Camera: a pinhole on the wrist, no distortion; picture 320 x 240 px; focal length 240.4 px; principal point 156.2 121.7 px. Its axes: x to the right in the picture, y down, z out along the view. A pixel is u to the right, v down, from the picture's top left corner.
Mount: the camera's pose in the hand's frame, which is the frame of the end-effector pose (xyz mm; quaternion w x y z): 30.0 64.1 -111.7 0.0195 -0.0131 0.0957 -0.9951
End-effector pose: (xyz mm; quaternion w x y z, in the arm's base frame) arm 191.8 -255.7 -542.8 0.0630 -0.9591 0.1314 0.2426
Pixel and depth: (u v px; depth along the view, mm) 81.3 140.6 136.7
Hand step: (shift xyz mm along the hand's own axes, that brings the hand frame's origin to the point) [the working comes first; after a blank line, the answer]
In the camera's frame: -42.6 10.7 136.7

77.0 29.3 19.4
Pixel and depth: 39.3 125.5 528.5
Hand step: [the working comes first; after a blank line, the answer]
In the camera's frame: -257.0 8.4 528.5

302.8 -33.9 399.6
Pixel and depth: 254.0 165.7 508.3
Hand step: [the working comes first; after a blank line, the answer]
In the camera's frame: 206.8 93.0 508.3

-158.0 -132.3 374.0
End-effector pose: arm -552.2 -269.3 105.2 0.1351 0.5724 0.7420 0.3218
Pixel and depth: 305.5 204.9 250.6
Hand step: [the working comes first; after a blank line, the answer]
In the camera's frame: 155.6 86.7 250.6

-114.8 -75.0 121.1
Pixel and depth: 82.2 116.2 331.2
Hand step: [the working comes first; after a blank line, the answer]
In the camera's frame: -102.0 -7.6 331.2

141.4 12.8 212.5
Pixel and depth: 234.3 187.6 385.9
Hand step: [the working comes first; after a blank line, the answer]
In the camera's frame: 125.4 105.8 385.9

-79.9 -118.2 249.6
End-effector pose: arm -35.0 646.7 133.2 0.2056 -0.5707 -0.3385 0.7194
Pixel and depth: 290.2 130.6 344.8
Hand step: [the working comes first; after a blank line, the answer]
In the camera's frame: 192.2 12.8 344.8

-151.2 -21.9 228.5
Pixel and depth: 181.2 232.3 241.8
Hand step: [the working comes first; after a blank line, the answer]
In the camera's frame: 25.1 111.2 241.8

16.1 -92.0 104.9
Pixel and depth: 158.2 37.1 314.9
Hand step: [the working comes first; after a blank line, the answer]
In the camera's frame: 2.6 -110.8 314.9

32.7 112.9 218.5
